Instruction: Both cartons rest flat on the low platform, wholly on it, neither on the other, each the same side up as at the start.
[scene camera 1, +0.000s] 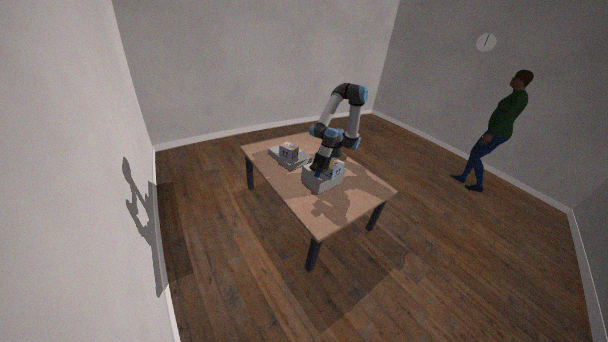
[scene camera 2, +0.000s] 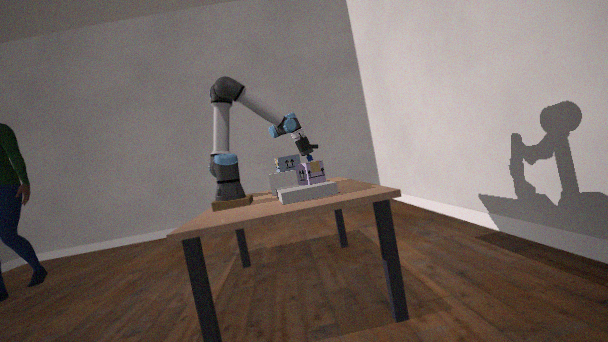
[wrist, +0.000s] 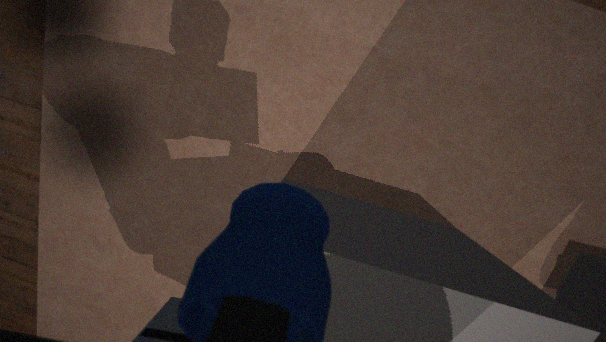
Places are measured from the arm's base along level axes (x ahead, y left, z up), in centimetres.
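Pixels of known places: end effector, tool point: (scene camera 1: 316, 176) (scene camera 2: 310, 160) (wrist: 279, 225); arm's base, origin of the base link: (scene camera 1: 333, 153) (scene camera 2: 230, 198).
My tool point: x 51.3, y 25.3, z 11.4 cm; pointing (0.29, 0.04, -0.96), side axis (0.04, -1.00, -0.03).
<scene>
Ahead of a thing's pixels: the offset from my tool point to its top centre. Level surfaces: height alone.
A lilac carton @(dx -11.1, dy -41.7, dz -0.4 cm) (scene camera 1: 288, 152) (scene camera 2: 314, 172) rests flat, arrows up, on the low platform @(dx -16.7, dy -46.7, dz -10.7 cm) (scene camera 1: 276, 154) (scene camera 2: 309, 193). A blue-grey carton @(dx -14.5, dy +1.0, dz +5.4 cm) (scene camera 1: 338, 171) (scene camera 2: 288, 162) rests, arrows up, on the taller grey block @(dx -15.7, dy -6.7, dz -3.5 cm) (scene camera 1: 320, 185) (scene camera 2: 282, 182) (wrist: 385, 285). Part of this carton (wrist: 169, 314) shows at the lower left of the wrist view. My blue suction cup (scene camera 1: 317, 174) (scene camera 2: 310, 158) (wrist: 280, 200) is over the end of the block, beside the blue-grey carton, with a small gap to it in the scene views. No carton hangs from the cup. Its contact face is hidden.
The wooden table @(dz -15.4 cm) (scene camera 1: 350, 212) (scene camera 2: 220, 216) bears the arm, the block and the platform, which stand close together. The arm's base (scene camera 2: 231, 202) is beside the platform. A person (scene camera 1: 505, 117) (scene camera 2: 12, 185) stands on the floor away from the table.
</scene>
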